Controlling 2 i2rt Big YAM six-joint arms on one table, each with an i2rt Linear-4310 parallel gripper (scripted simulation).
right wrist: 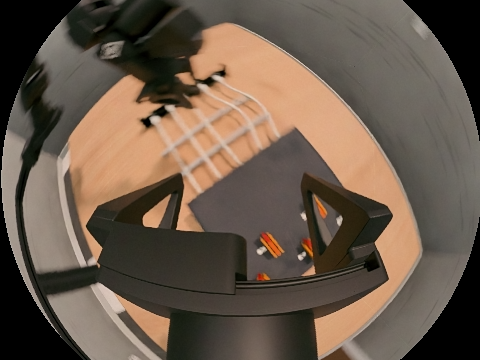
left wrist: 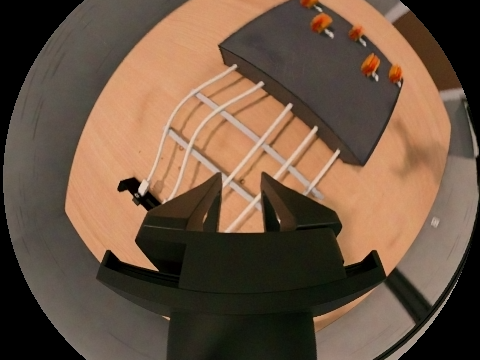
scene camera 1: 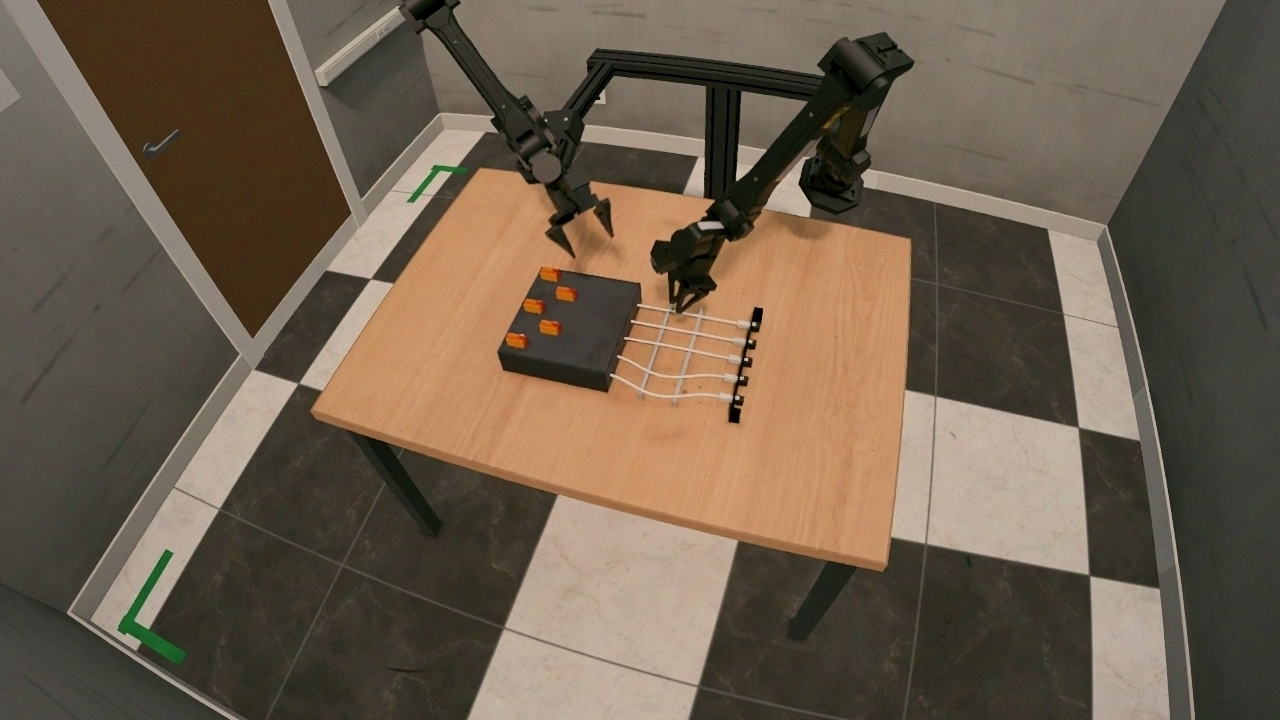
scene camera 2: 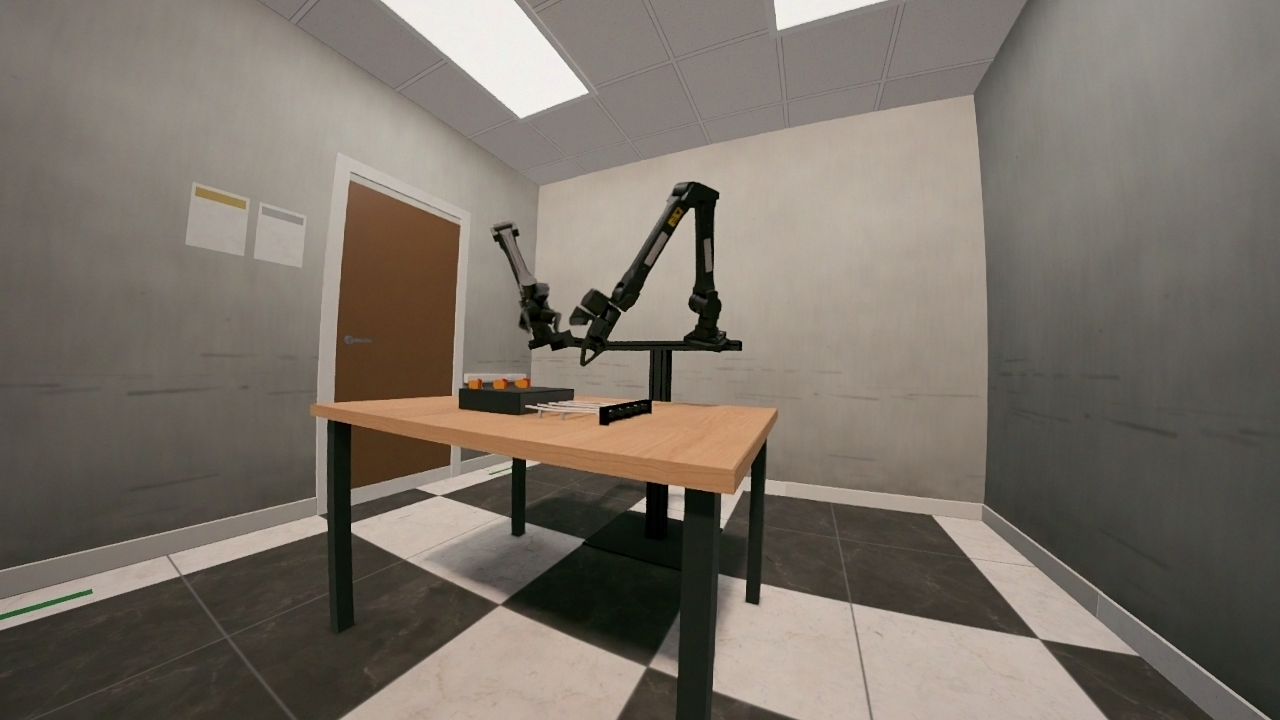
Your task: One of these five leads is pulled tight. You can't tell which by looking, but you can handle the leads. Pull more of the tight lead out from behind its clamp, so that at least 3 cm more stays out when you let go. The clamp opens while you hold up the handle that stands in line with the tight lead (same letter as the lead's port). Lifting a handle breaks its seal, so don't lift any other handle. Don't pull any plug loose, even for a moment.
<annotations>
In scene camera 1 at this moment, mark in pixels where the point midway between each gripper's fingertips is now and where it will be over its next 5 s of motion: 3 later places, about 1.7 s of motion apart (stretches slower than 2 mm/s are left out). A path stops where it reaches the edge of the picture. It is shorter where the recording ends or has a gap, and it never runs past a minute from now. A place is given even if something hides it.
My left gripper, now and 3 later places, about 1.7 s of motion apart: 675,309; 673,348; 674,342; 687,334
My right gripper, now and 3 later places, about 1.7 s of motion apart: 593,249; 530,305; 530,298; 532,308
</annotations>
